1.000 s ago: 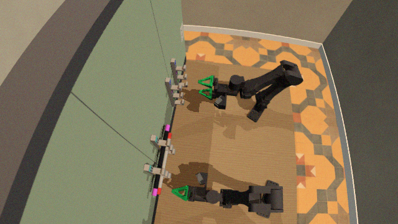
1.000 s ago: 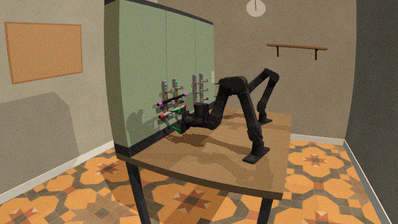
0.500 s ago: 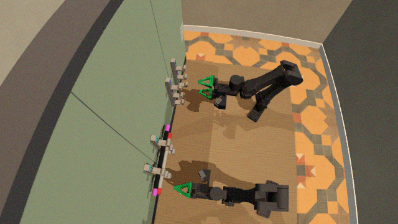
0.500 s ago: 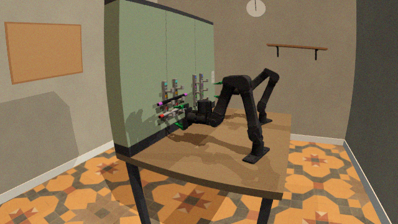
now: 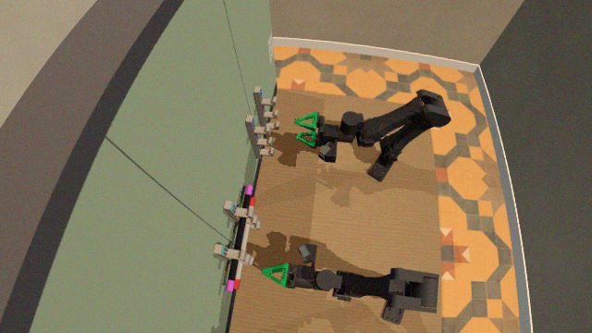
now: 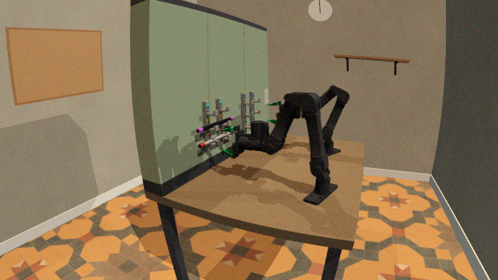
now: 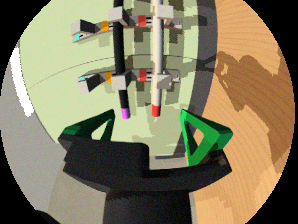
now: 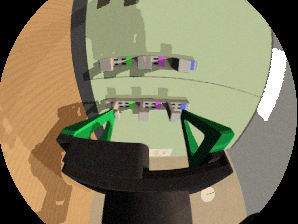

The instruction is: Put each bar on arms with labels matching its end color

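Now: the bar 10 cm to the right of my left hand, 8 cm ahead of it and 5 cm above it. From my left hand the other things lie so: green wall panel (29 cm to the right, 25 cm above, 15 cm ahead).
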